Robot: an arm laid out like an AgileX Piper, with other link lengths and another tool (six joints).
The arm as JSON. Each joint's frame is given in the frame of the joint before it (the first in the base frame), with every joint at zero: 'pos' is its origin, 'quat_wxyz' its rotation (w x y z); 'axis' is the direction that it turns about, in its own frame. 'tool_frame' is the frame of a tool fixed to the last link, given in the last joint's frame.
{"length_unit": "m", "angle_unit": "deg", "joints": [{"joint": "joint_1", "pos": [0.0, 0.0, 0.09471], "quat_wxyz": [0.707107, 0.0, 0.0, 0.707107], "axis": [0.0, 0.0, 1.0]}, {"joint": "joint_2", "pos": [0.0, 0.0, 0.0], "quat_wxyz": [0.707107, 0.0, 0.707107, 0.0], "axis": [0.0, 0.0, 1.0]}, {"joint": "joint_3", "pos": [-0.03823, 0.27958, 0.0], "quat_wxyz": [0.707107, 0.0, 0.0, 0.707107], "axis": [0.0, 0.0, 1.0]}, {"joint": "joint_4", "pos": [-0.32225, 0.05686, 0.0], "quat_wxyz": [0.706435, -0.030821, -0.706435, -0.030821], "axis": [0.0, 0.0, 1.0]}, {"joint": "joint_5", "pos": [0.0, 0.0, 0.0], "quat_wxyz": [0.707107, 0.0, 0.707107, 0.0], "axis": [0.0, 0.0, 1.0]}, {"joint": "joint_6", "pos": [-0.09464, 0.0, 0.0], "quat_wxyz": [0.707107, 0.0, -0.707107, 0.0], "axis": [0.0, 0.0, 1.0]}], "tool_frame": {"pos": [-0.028, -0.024, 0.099], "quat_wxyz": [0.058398, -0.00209, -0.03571, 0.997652]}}
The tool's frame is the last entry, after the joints.
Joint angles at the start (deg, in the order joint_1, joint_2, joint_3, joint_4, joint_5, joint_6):
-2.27 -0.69 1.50 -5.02 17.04 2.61
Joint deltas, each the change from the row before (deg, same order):
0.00 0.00 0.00 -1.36 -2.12 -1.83
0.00 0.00 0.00 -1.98 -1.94 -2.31
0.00 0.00 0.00 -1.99 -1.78 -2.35
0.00 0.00 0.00 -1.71 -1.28 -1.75
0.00 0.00 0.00 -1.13 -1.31 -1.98
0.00 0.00 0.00 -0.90 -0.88 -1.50
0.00 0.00 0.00 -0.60 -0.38 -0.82
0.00 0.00 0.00 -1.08 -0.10 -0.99
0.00 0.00 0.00 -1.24 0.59 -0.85
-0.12 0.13 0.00 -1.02 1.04 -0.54
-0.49 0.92 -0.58 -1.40 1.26 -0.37
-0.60 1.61 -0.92 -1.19 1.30 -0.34
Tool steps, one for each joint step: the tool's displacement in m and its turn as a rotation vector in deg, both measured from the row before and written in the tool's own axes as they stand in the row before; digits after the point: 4 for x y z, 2 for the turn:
0.0031 -0.0085 0.0000 2.08 0.78 -3.09
0.0041 -0.0083 -0.0002 1.87 1.01 -4.17
0.0041 -0.0077 -0.0002 1.69 1.01 -4.23
0.0034 -0.0056 -0.0002 1.19 0.81 -3.38
0.0029 -0.0056 -0.0001 1.23 0.70 -3.05
0.0022 -0.0039 -0.0001 0.82 0.52 -2.36
0.0013 -0.0018 -0.0001 0.34 0.28 -1.40
0.0015 -0.0011 -0.0001 0.06 0.31 -2.04
0.0009 0.0012 -0.0002 -0.61 0.12 -2.08
0.0002 0.0035 -0.0001 -1.21 -0.06 -1.56
0.0027 0.0035 0.0000 -1.83 0.10 -1.72
0.0030 0.0038 0.0006 -2.21 -0.10 -1.49

